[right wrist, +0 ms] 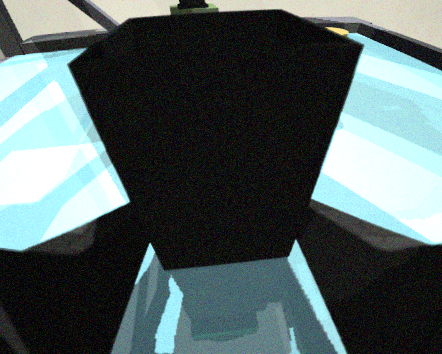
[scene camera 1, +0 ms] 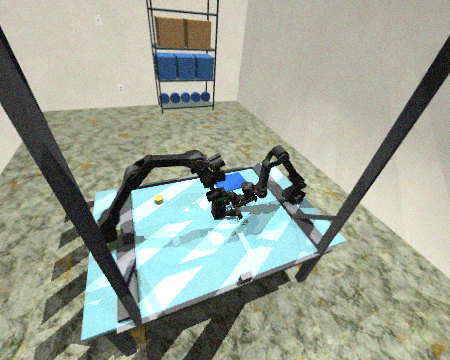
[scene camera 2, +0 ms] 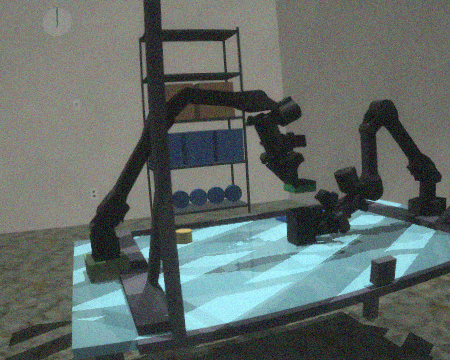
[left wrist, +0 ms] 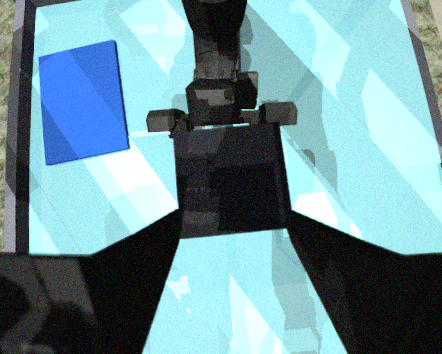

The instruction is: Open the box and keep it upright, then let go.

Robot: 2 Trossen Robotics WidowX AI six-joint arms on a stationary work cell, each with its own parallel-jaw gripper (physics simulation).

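Frame: origin at the left arm's base, x right, y ahead, z up, level; metres.
Where they show: left gripper, fingertip midpoint: (scene camera 2: 292,185) (left wrist: 234,215); right gripper, fingertip midpoint: (right wrist: 222,203) (scene camera 1: 219,211) (scene camera 2: 304,232); left arm's base, origin of the base link: (right wrist: 192,6) (scene camera 1: 108,236) (scene camera 2: 105,256); right arm's base, origin of the base link: (scene camera 1: 294,191) (scene camera 2: 427,198).
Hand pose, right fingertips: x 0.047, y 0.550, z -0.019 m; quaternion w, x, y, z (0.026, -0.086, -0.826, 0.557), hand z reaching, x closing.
Observation:
Each offset is from my right fingertips to the top centre of the thing.
The black box @[dz +0.070, dx -0.001, dy -0.012 m] (scene camera 1: 218,210) (scene camera 2: 300,228) (right wrist: 215,115) stands upright on the table. Its lid @[dz +0.152, dx +0.003, dy -0.013 m] (scene camera 2: 300,187) (left wrist: 230,180), dark with a green lower part, is off the box and held above it, with a gap between them in scene camera 2. My left gripper (scene camera 2: 299,180) (left wrist: 234,215) is above the box, shut on the lid. My right gripper (scene camera 2: 319,224) (right wrist: 222,203) is low at the right side of the box, shut on the box body. The lid hides the box in the left wrist view; the inside of the box does not show.
A blue flat panel @[dz -0.018, dx -0.221, dy +0.191 m] (scene camera 1: 231,181) (left wrist: 84,102) lies near the far table edge. A yellow cylinder @[dz +0.009, dx -0.227, dy -0.281 m] (scene camera 1: 158,199) (scene camera 2: 183,236) (right wrist: 337,32) stands at the left. A dark block @[dz +0.031, dx +0.381, dy -0.070 m] (scene camera 1: 245,278) (scene camera 2: 383,270) is at the front edge. Frame posts (scene camera 2: 162,150) rise around the table.

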